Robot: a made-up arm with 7 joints. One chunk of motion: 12 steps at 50 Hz.
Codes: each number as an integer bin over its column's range. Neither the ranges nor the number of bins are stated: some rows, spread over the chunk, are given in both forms.
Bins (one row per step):
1: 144 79 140 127 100 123 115
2: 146 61 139 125 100 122 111
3: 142 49 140 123 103 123 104
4: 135 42 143 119 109 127 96
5: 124 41 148 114 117 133 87
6: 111 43 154 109 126 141 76
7: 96 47 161 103 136 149 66
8: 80 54 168 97 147 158 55
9: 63 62 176 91 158 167 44
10: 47 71 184 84 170 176 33
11: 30 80 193 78 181 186 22
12: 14 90 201 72 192 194 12
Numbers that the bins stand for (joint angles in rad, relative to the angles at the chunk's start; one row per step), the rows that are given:
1: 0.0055 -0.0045 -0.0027 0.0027 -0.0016 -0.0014 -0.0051
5: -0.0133 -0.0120 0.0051 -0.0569 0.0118 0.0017 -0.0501
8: -0.0547 -0.0094 0.0247 -0.1349 0.0353 0.0096 -0.1016
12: -0.1168 -0.0024 0.0571 -0.2496 0.0706 0.0209 -0.1707
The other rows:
2: 0.0074 -0.0080 -0.0037 -0.0065 -0.0016 -0.0017 -0.0115
3: 0.0036 -0.0104 -0.0027 -0.0156 0.0008 -0.0014 -0.0228
4: -0.0029 -0.0118 0.0002 -0.0340 0.0055 -0.0002 -0.0356
6: -0.0255 -0.0116 0.0110 -0.0799 0.0188 0.0042 -0.0678
7: -0.0396 -0.0108 0.0178 -0.1074 0.0267 0.0067 -0.0839
9: -0.0707 -0.0078 0.0325 -0.1625 0.0439 0.0124 -0.1193
10: -0.0858 -0.0061 0.0404 -0.1946 0.0533 0.0152 -0.1369
11: -0.1018 -0.0043 0.0492 -0.2221 0.0620 0.0184 -0.1546

